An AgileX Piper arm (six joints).
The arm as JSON. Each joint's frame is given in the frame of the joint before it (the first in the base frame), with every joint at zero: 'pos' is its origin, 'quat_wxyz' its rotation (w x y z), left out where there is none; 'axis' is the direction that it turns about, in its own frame. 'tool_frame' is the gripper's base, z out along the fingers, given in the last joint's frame.
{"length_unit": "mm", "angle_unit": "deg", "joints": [
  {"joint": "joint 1", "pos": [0.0, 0.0, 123.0], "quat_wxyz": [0.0, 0.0, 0.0, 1.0], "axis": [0.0, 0.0, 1.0]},
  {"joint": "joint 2", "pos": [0.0, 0.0, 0.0], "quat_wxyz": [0.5, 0.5, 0.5, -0.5], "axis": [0.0, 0.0, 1.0]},
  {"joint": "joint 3", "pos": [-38.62, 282.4, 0.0], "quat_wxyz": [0.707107, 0.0, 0.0, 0.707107], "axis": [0.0, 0.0, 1.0]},
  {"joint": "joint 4", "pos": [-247.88, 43.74, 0.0], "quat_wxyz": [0.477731, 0.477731, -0.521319, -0.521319], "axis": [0.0, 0.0, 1.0]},
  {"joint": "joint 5", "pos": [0.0, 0.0, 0.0], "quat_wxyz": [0.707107, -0.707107, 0.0, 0.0], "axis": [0.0, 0.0, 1.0]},
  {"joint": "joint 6", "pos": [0.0, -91.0, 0.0], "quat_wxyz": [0.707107, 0.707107, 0.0, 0.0], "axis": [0.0, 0.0, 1.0]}
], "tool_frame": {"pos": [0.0, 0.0, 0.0]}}
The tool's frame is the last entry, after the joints.
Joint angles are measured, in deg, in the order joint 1, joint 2, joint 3, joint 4, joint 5, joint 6. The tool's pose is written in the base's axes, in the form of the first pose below.
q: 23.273, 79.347, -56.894, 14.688, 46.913, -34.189
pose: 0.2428, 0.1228, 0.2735, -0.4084, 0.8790, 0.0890, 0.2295
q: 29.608, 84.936, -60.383, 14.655, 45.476, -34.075
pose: 0.2495, 0.1607, 0.2640, -0.4534, 0.8583, 0.0997, 0.2184
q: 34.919, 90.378, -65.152, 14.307, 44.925, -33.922
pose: 0.2552, 0.1975, 0.2584, -0.4923, 0.8373, 0.1067, 0.2125
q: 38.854, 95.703, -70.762, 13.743, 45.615, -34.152
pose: 0.2613, 0.2303, 0.2542, -0.5260, 0.8179, 0.1098, 0.2058
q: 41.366, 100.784, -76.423, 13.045, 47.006, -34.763
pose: 0.2690, 0.2569, 0.2490, -0.5533, 0.8019, 0.1087, 0.1975
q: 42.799, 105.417, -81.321, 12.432, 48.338, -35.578
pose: 0.2776, 0.2770, 0.2412, -0.5736, 0.7902, 0.1055, 0.1882
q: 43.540, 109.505, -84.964, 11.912, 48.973, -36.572
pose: 0.2861, 0.2914, 0.2298, -0.5888, 0.7816, 0.1007, 0.1796
